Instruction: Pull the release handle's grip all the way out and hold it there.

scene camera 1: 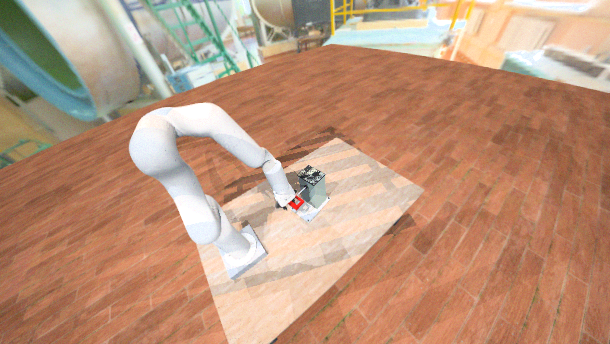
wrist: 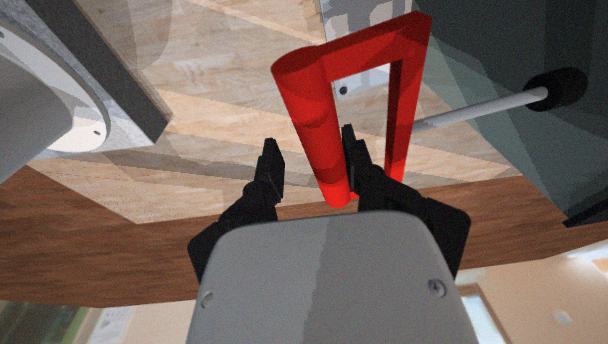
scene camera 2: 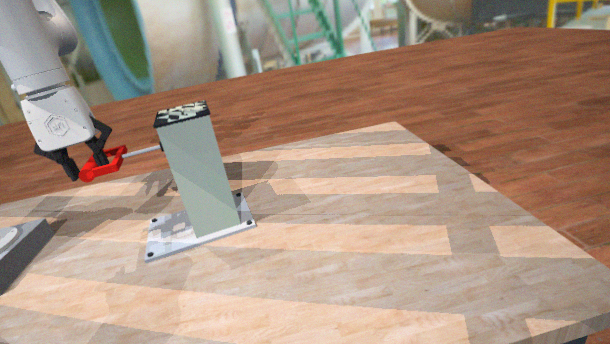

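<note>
The red release handle (scene camera 1: 300,199) (scene camera 2: 120,162) is a frame with a round grip bar (scene camera 2: 88,174) (wrist: 320,125) on its outer side. A grey rod (scene camera 2: 142,151) (wrist: 480,111) joins it to the pale green post (scene camera 1: 317,195) (scene camera 2: 197,170), and a long stretch of rod shows. My gripper (scene camera 2: 89,169) (wrist: 310,145) is partly open around the grip bar. One finger is inside the frame, close against the bar. The other is on the outer side, with a gap to the bar in the wrist view. The fingertips are small and partly hidden in scene camera 1.
The post stands on a light base plate (scene camera 1: 310,218) (scene camera 2: 167,241) with dark bolts and has a black patterned top (scene camera 1: 311,174) (scene camera 2: 182,113). The robot's base (scene camera 1: 261,251) (scene camera 2: 27,257) is on the same wooden table (scene camera 1: 370,175) (scene camera 2: 350,280).
</note>
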